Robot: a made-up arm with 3 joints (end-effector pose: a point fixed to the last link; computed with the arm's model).
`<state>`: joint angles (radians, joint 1 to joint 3).
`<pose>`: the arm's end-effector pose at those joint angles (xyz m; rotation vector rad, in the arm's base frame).
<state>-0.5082 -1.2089 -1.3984</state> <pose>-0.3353 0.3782 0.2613 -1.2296 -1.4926 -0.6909</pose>
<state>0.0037 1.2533 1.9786</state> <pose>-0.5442 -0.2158 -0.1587 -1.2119 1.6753 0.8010</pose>
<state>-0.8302 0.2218 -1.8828</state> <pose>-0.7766 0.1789 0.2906 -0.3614 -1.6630 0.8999</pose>
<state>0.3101 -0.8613 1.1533</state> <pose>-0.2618 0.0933 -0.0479 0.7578 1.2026 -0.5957</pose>
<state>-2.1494 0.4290 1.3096</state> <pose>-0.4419 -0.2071 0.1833 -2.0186 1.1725 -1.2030</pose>
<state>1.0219 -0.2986 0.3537</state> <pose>-0.2412 -0.0008 0.1743 1.0560 0.4728 -0.0903</pose>
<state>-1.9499 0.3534 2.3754</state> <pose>-0.7142 -0.2115 0.2432 -1.1906 1.7038 -2.1609</pose>
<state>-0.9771 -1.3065 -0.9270</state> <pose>-0.2698 0.3250 0.1854 -1.3867 -1.3754 -0.7580</pose>
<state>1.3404 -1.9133 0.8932</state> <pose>-0.2511 0.0879 -0.0383 1.6865 1.8369 -1.1903</pose>
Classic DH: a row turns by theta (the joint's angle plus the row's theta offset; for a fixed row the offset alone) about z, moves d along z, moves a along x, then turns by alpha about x. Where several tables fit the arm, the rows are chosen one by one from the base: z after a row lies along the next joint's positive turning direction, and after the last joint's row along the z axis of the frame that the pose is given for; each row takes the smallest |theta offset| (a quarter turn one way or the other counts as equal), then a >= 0, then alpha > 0; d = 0 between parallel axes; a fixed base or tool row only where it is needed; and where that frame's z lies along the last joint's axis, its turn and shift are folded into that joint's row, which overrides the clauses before.
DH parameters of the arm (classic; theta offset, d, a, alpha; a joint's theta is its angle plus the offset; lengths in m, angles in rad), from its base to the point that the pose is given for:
base (fixed): 1.5708 0.1128 0 1.5708
joint 1: 0 -0.3552 -0.0445 -1.5708
joint 2: 1.5708 0.0247 0.2148 1.5708
joint 3: 0 0.1258 -0.2743 -1.5708
tool (fixed): 3.1416 0.1099 0 0

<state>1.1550 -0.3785 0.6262</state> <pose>-0.2419 0.0615 0.1357 1.2203 0.7670 0.0332</pose>
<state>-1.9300 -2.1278 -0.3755</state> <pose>-0.2485 0.2521 0.1368 -1.4032 -2.1921 -1.1995</pose>
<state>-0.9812 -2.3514 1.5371</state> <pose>-0.1985 -0.2404 0.0302 1.0324 -0.1817 -1.6863</pose>
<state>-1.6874 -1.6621 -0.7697</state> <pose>-0.2213 0.2881 0.0409 -1.8122 -1.8917 -0.7403</pose>
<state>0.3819 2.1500 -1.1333</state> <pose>-0.3520 -0.3782 0.3054 1.4296 -1.0371 1.8015</pose>
